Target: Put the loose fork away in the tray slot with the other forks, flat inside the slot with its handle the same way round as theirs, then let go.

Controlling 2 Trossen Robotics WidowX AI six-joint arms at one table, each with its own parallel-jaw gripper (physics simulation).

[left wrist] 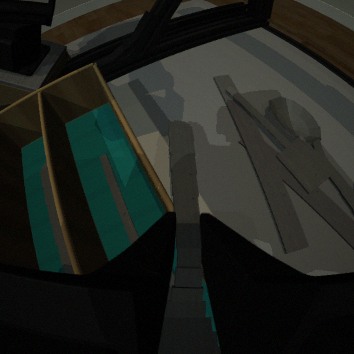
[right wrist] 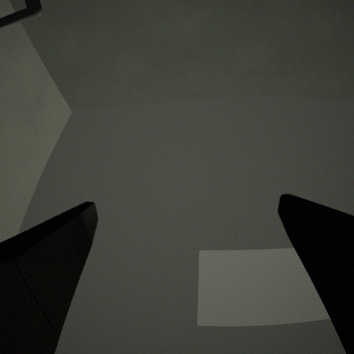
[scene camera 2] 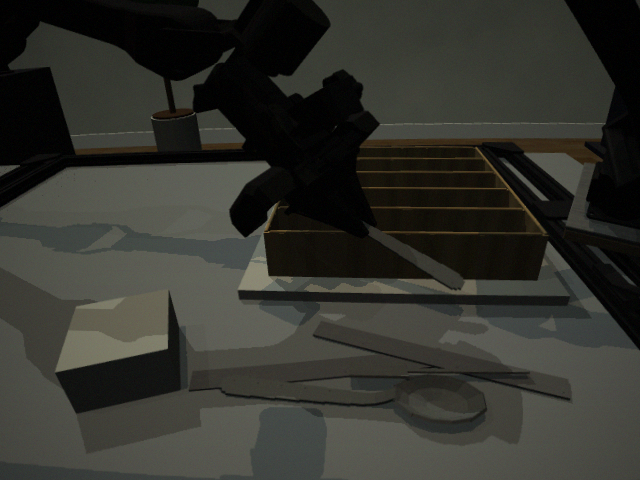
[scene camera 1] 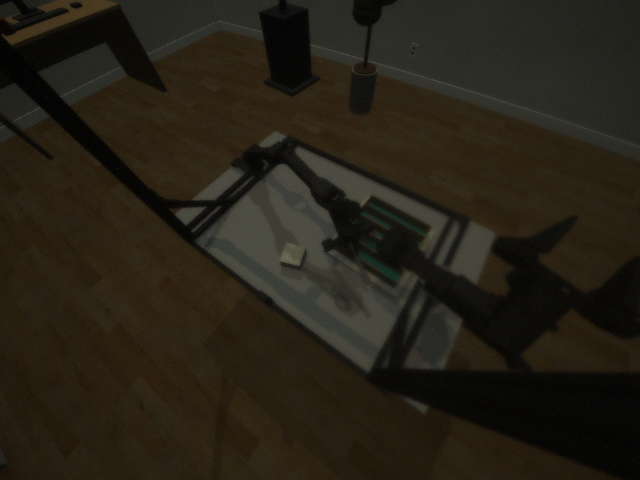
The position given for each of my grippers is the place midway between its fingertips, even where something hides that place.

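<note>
My left gripper (scene camera 2: 369, 231) (left wrist: 186, 220) (scene camera 1: 355, 256) is visible. My right gripper (scene camera 1: 607, 236) (right wrist: 189, 207) is open and holds nothing. A wooden cutlery tray (scene camera 2: 449, 203) (scene camera 1: 376, 208) is visible as well.
</note>
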